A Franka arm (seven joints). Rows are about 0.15 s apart.
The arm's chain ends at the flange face. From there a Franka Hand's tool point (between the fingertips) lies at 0.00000 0.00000 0.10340 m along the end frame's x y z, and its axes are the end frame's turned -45 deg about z.
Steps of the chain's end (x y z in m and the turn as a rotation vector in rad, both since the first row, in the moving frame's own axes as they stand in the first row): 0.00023, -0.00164, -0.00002, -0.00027, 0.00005, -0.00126; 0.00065, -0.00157, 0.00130, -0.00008, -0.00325, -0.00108; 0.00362, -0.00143, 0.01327, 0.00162, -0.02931, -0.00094; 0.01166, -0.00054, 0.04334, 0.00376, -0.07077, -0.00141; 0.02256, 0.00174, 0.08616, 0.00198, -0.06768, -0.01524; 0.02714, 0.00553, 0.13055, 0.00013, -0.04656, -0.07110; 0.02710, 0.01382, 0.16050, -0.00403, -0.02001, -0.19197; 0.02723, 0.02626, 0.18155, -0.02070, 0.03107, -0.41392
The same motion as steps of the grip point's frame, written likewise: 0.00131, -0.00097, -0.00002, -0.00023, -0.00016, -0.00126; 0.00133, -0.00088, 0.00130, 0.00224, -0.00235, -0.00108; 0.00155, -0.00071, 0.01323, 0.02187, -0.01958, -0.00094; 0.00373, 0.00242, 0.04308, 0.05270, -0.04738, -0.00141; 0.00988, 0.01213, 0.08592, 0.04926, -0.04646, -0.01524; 0.01177, 0.01981, 0.13044, 0.03301, -0.03283, -0.07110; 0.00753, 0.02794, 0.16048, 0.01130, -0.01700, -0.19197; 0.00219, 0.04135, 0.18148, -0.03661, 0.00733, -0.41392
